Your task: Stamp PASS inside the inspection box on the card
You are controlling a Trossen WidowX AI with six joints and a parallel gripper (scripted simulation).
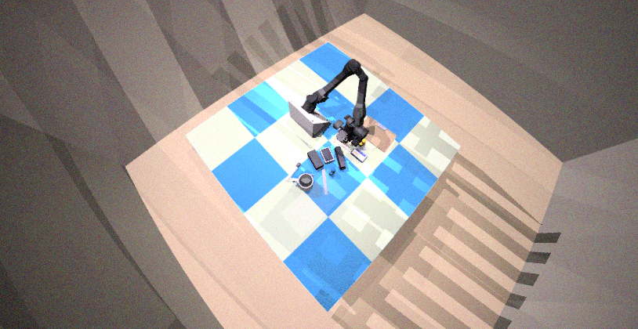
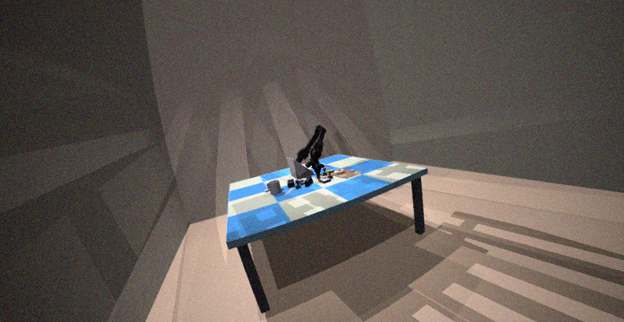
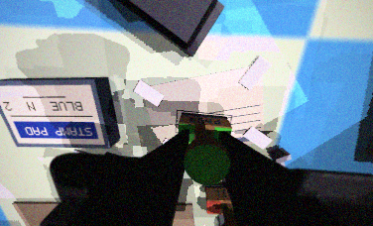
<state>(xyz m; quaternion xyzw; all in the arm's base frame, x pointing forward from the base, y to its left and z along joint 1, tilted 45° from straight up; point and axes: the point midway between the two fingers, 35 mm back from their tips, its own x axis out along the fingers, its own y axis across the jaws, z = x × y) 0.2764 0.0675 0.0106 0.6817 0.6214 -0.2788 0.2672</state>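
The green-knobbed pass stamp lies right at my gripper tip. The rest, counted from my gripper tip: pale card 1 cm to the right, 3 cm below; then reddish stamp 2 cm behind, 8 cm to the left; then dark flat device 6 cm ahead, 11 cm to the right, 1 cm below.
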